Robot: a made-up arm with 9 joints.
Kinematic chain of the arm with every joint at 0, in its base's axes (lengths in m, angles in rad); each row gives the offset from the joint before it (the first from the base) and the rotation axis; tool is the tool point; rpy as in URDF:
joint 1: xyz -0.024 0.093 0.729 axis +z
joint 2: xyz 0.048 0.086 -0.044 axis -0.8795 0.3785 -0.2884
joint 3: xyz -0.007 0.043 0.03 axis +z
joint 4: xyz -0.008 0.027 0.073 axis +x
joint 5: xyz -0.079 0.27 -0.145 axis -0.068 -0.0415 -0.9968
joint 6: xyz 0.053 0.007 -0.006 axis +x
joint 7: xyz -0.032 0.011 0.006 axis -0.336 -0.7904 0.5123
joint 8: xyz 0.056 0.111 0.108 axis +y
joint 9: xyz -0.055 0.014 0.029 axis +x
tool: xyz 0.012 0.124 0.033 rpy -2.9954 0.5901 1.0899
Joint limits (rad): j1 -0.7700..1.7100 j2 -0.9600..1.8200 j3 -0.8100..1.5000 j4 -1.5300..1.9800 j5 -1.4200..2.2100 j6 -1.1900..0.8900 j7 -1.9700..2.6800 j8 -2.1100..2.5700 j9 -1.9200..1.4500
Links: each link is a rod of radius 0.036 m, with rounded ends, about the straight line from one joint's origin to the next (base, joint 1, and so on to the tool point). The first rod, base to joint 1, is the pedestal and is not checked.
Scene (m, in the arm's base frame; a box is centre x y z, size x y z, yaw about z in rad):
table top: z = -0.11
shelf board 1: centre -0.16 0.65 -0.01 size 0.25 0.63 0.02 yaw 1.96
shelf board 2: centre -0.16 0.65 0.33 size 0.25 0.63 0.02 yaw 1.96
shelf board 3: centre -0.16 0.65 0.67 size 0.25 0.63 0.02 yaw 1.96
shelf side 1: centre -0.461 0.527 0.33 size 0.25 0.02 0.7 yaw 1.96
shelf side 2: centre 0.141 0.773 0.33 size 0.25 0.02 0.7 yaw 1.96
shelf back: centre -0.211 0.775 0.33 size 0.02 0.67 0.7 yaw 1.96
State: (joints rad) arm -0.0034 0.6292 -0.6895 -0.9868 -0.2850 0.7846 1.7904 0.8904 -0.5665
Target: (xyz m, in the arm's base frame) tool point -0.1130 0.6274 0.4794
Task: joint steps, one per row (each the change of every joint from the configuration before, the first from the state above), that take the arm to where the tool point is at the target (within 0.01 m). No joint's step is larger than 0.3 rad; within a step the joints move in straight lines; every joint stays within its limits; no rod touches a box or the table.
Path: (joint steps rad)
1: -0.1893 -0.0635 -0.0301 0.1607 -0.2291 -0.0122 -0.1783 0.0713 -0.0607
2: -0.1894 -0.0636 -0.0302 0.1607 -0.2290 -0.0121 -0.1783 0.0712 -0.0608
3: -0.1893 -0.0635 -0.0301 0.1607 -0.2291 -0.0122 -0.1783 0.0713 -0.0607
4: -0.1893 -0.0636 -0.0301 0.1607 -0.2290 -0.0121 -0.1783 0.0712 -0.0607
5: 0.2646 -0.0806 0.0615 -0.1103 0.2194 0.0513 0.1393 -0.0776 0.1319
6: 0.2646 -0.0807 0.0614 -0.1103 0.2194 0.0514 0.1393 -0.0776 0.1319
7: 0.2646 -0.0807 0.0615 -0.1103 0.2194 0.0513 0.1393 -0.0775 0.1319

